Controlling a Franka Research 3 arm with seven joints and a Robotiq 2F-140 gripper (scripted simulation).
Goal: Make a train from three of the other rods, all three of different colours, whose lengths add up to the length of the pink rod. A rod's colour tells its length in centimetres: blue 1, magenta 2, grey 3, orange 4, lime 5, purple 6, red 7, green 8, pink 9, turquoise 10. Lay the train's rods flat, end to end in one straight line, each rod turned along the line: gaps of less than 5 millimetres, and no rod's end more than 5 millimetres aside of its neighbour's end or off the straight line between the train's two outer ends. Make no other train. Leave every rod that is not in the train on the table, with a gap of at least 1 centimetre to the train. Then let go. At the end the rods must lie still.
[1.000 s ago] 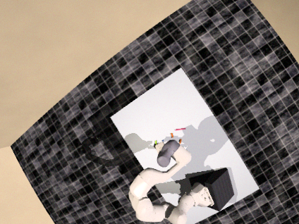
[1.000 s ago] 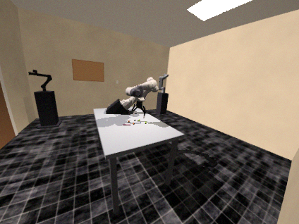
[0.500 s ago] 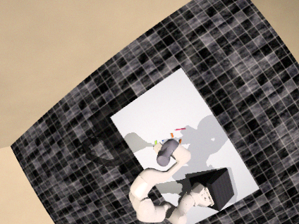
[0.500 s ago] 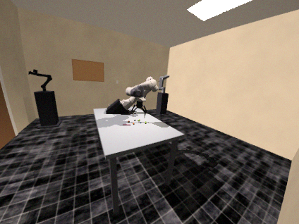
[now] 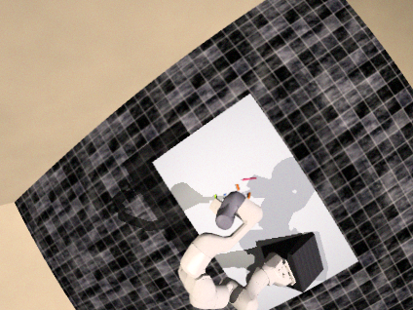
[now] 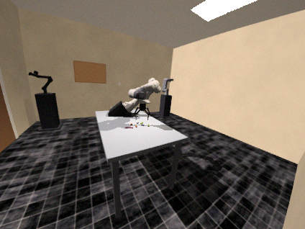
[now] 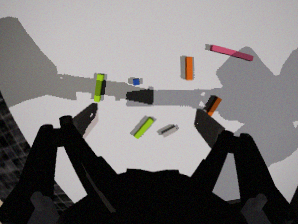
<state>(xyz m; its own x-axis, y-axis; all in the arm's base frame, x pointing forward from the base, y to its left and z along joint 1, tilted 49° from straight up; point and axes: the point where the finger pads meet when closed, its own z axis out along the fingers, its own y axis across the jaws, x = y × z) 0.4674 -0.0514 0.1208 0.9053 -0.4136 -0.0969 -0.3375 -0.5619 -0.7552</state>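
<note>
My gripper is now 70 mm above the blue rod, 40 mm short of it and 10 mm to the right of it. The rest, counted from my hand: pink rod 180 mm to the right, 70 mm below, 50 mm ahead; grey rod 70 mm below, 70 mm behind, 30 mm to the right.
</note>
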